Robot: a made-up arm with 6 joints.
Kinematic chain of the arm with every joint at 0, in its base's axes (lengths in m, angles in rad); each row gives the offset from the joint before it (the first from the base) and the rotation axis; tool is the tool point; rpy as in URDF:
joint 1: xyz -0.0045 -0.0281 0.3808 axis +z
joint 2: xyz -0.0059 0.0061 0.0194 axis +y
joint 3: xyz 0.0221 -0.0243 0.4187 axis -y
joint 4: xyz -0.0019 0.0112 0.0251 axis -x
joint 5: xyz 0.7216 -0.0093 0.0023 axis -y
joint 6: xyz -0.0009 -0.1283 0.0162 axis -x
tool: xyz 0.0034 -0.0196 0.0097 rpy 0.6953 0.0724 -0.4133
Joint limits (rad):
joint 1: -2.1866..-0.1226
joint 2: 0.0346..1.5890
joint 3: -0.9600..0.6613
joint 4: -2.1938..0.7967
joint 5: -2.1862..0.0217
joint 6: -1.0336..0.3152
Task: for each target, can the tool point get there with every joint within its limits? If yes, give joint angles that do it. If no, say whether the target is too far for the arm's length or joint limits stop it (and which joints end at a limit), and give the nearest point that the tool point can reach.
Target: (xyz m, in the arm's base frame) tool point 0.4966 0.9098 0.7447
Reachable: no: joint limits stop it (at a limit: joint 1, joint 2, joint 4, joint 5) | nearest point 0.7590 -0.0258 0.6668 | short by 0.975 m
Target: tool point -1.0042 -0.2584 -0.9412
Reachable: no: too far | nearest point -0.4862 -0.4318 -0.3557 | short by 0.801 m
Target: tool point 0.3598 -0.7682 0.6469
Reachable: yes | joints -1.1296 0.1892 0.1523 -1.7549 -1.0327 -0.4162
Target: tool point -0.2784 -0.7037 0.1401
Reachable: yes | joints -1.9020 0.6121 -0.1116 -1.4396 -1.1369 0.1475
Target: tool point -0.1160 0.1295 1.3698
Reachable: no: joint limits stop it (at a limit: joint 1, joint 2, joint 3, joint 4, joint 5) | nearest point -0.3837 -0.4000 1.3689 | short by 0.593 m
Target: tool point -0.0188 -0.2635 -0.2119
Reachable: yes | joints -1.2387 1.2732 -0.3964 -1.1192 -0.4255 -0.5023
